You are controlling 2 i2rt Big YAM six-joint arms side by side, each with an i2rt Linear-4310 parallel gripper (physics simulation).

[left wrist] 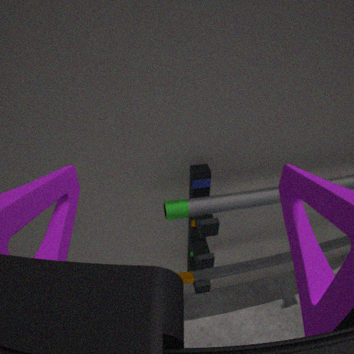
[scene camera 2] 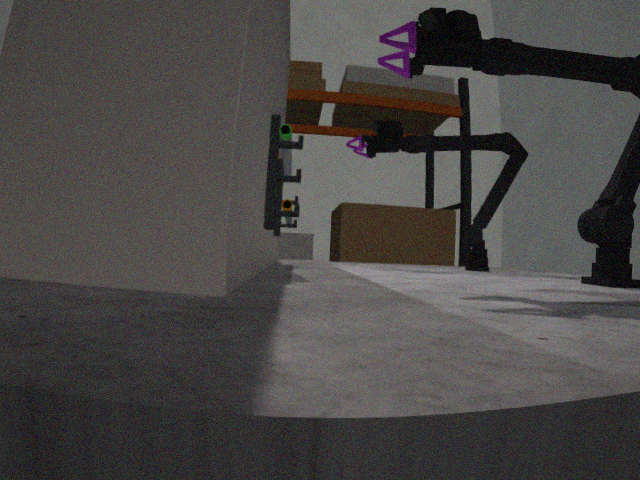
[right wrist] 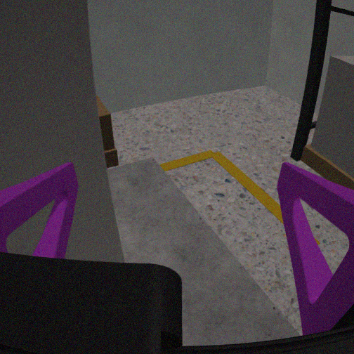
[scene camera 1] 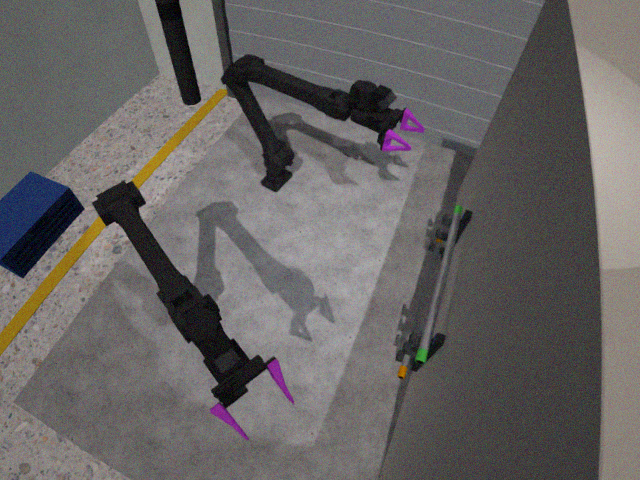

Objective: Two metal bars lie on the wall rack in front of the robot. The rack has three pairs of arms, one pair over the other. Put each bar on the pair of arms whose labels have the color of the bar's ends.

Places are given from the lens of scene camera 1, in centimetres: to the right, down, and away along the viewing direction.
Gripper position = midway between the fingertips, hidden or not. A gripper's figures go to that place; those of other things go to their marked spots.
my left gripper (scene camera 1: 417, 139): 28, -28, 103
my right gripper (scene camera 1: 271, 421): -8, 31, 61
green-ended bar (scene camera 1: 421, 356): 24, 28, 86
wall panel (scene camera 1: 532, 370): 23, 14, 38
The marked spots on the wall panel and the green-ended bar are 51 cm apart.
